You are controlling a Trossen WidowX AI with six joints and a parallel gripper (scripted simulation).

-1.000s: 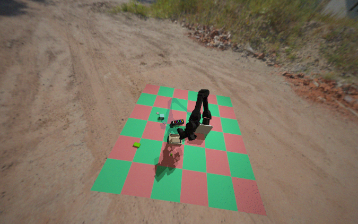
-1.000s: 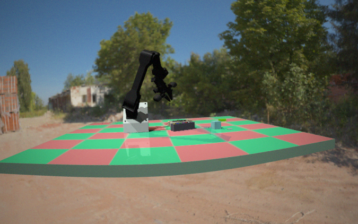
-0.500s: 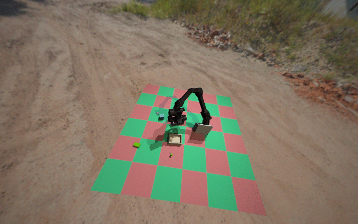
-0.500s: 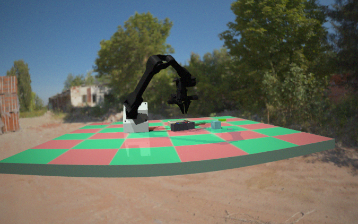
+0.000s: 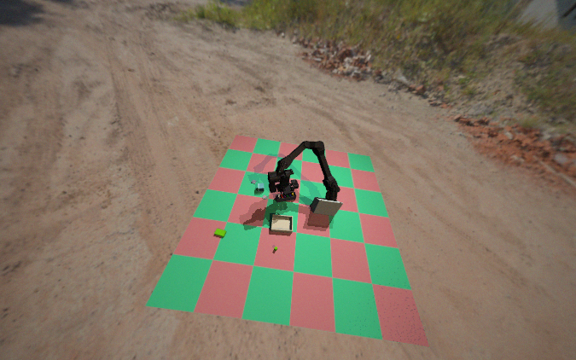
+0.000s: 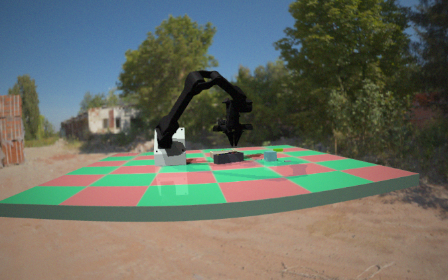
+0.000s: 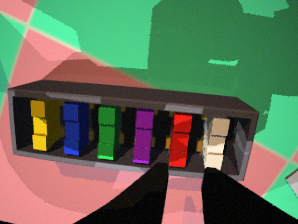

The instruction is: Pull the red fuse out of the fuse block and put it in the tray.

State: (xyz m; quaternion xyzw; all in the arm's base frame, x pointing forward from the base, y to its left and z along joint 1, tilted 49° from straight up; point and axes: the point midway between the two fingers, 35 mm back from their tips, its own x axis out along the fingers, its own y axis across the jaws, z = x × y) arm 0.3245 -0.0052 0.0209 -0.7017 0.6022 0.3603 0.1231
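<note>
Now: gripper tip 5 cm above the red fuse. The rest, counted from my gripper tip: purple fuse 5 cm below, 2 cm behind, 1 cm to the right; then blue fuse 6 cm behind, 5 cm below, 2 cm to the right; then green fuse 5 cm below, 4 cm behind, 1 cm to the right.
</note>
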